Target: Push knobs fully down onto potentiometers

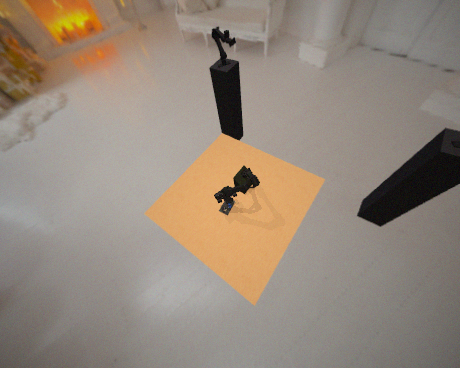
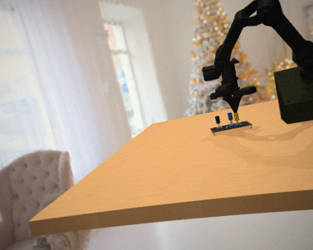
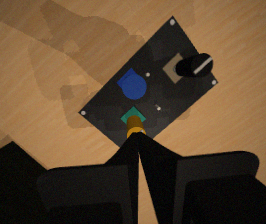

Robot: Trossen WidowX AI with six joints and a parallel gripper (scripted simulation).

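The yellow knob lies 1 cm below my gripper tip. Also, from my gripper tip: black knob 8 cm ahead, 2 cm to the left, 1 cm below.
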